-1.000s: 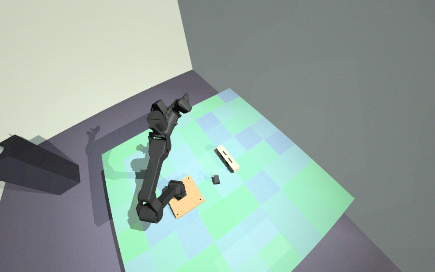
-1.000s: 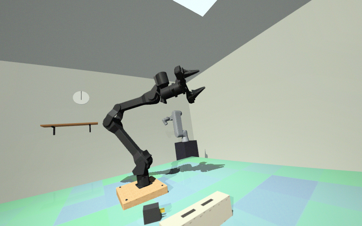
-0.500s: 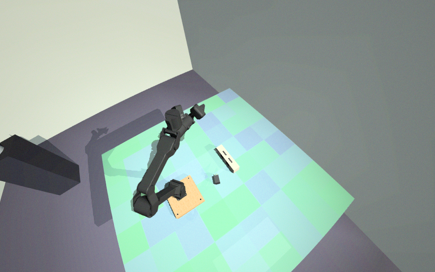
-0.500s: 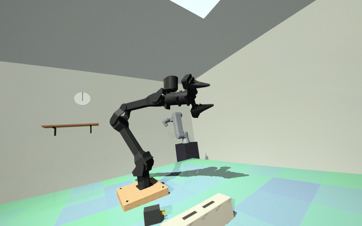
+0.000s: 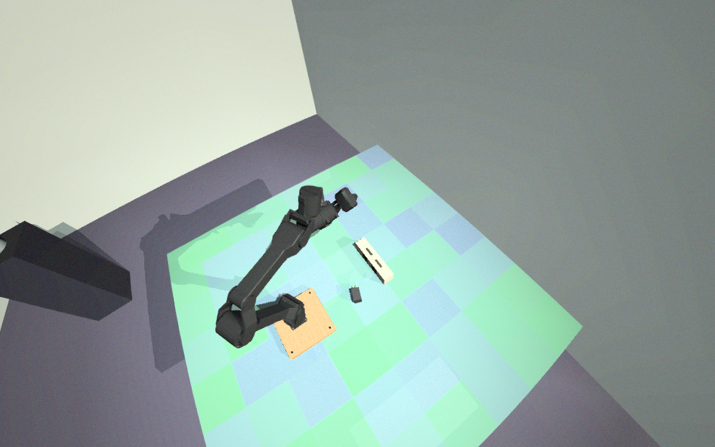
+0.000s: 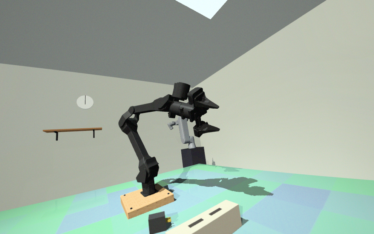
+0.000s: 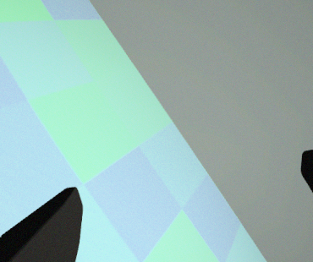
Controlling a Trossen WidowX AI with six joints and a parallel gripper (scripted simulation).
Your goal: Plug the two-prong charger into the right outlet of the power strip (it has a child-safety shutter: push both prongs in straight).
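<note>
Right now the grey charger is 120 mm behind my gripper tip, 180 mm to the right of it and 280 mm below it.
</note>
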